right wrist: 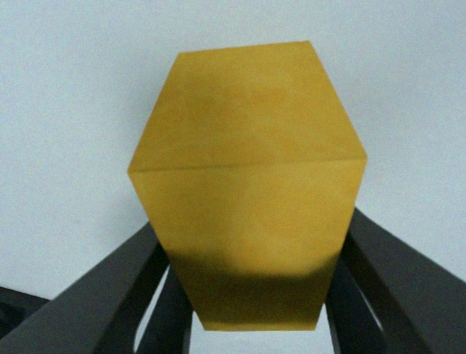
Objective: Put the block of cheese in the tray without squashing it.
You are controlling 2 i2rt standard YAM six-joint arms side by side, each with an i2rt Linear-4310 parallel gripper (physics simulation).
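Note:
The block of cheese [249,107], a yellow-orange block with straight edges, fills the middle of the right wrist view. My right gripper [252,186] is shut on it, with one dark finger against each side and the fingertips partly hidden behind the block. The block's sides look straight, with no visible dent. Soft shadows lie on the pale surface around it; its height above that surface is hard to judge. The tray cannot be made out in this view. My left gripper is not in view.
A pale grey-white surface [65,125] lies behind the block. A dark edge or object [15,305], too cut off to identify, shows at the lower left corner.

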